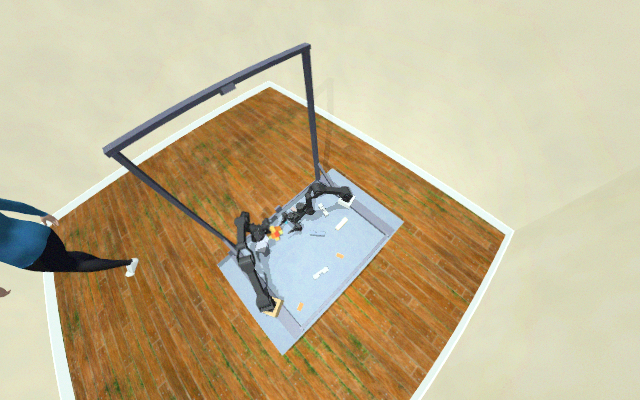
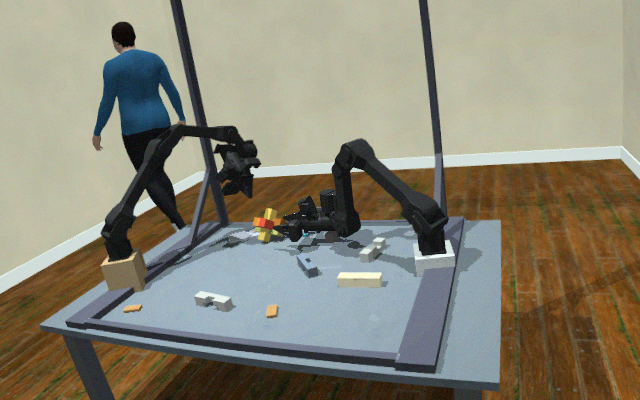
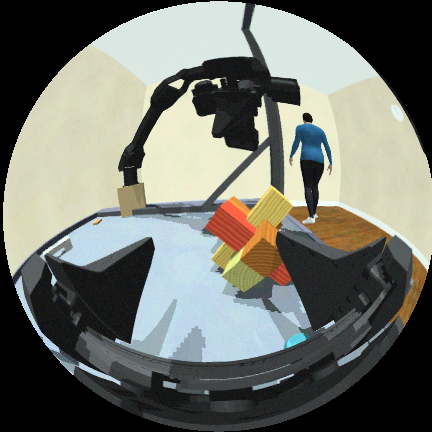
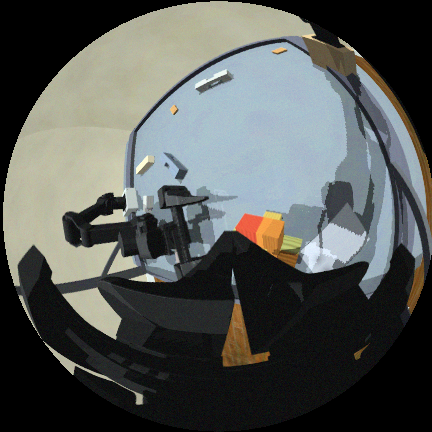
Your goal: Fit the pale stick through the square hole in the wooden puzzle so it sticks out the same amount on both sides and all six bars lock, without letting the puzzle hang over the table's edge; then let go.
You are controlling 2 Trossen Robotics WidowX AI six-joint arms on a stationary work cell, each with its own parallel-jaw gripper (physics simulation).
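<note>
The wooden puzzle, a cross of red, orange and yellow bars, stands on the grey table near its back edge. The pale stick lies flat on the table, far from both grippers. My left gripper is open and empty. It is low over the table with the puzzle just in front of its fingers. My right gripper is shut and empty, raised above the puzzle.
A grey notched bar, a white notched piece, another white piece and two small orange blocks lie on the table. A grey block lies left of the puzzle. A person walks behind the frame posts.
</note>
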